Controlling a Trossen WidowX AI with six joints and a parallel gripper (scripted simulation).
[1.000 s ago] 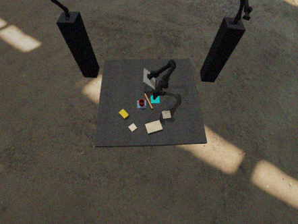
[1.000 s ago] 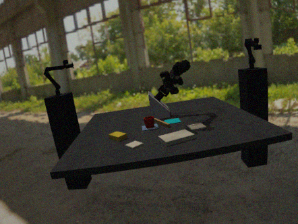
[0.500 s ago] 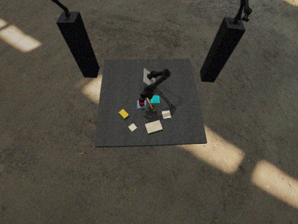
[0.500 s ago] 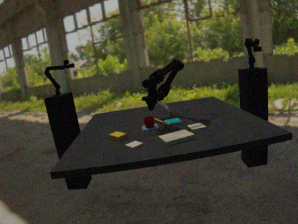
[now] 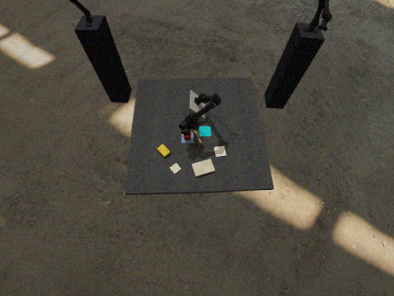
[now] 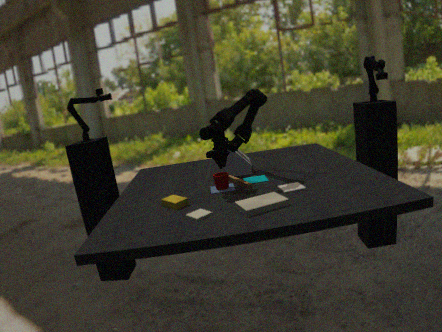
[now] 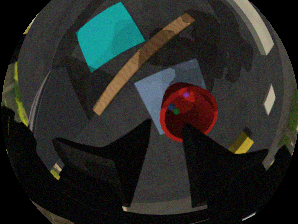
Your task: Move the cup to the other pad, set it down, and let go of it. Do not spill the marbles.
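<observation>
The red cup is 60 mm below my gripper tip, 30 mm ahead of it and 20 mm to the right of it. Round my gripper tip: cyan pad: 150 mm to the left, 100 mm below, 60 mm behind; then thin wooden stick: 90 mm below, 70 mm to the left, 20 mm behind; then pale blue-grey pad: 100 mm below, 20 mm ahead, 10 mm to the right.
</observation>
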